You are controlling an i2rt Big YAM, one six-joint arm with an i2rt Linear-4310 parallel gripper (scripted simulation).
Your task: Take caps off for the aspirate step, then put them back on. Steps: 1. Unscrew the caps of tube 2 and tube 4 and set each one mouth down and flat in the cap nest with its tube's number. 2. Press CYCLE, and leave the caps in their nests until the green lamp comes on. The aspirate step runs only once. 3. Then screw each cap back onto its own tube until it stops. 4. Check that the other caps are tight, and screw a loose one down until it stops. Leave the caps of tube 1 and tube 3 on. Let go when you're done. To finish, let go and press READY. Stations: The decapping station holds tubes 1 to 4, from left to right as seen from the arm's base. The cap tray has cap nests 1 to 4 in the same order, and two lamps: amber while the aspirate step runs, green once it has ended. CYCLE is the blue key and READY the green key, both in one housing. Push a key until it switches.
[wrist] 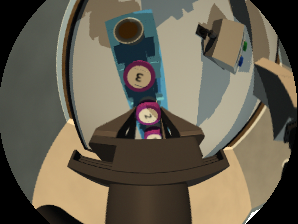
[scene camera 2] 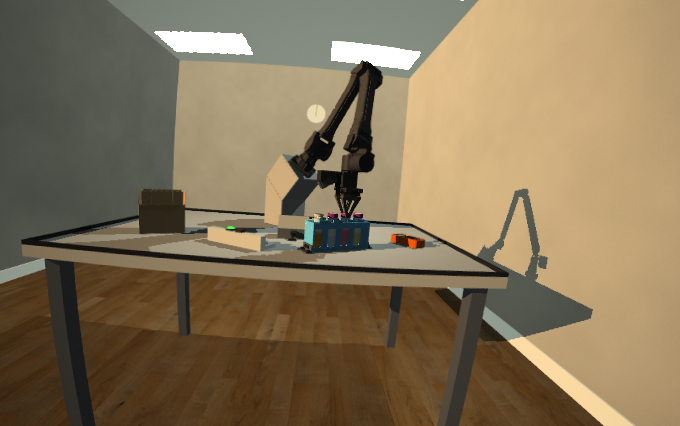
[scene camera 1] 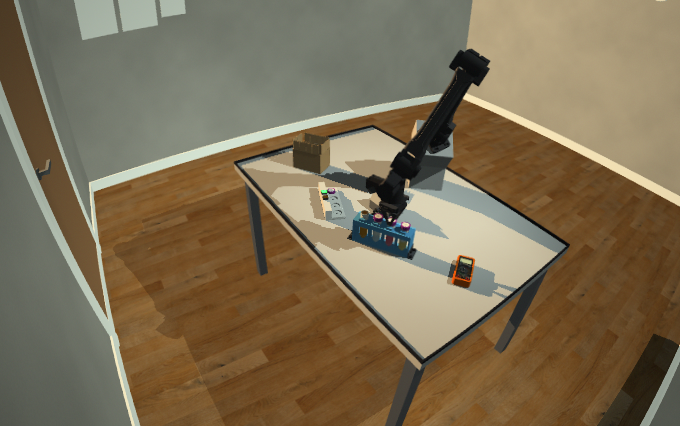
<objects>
cardboard box: scene camera 2; scene camera 1; not seen in the wrist view (out of frame)
same spot on cardboard box: (scene camera 2: 161, 211) = (scene camera 1: 305, 156)
</objects>
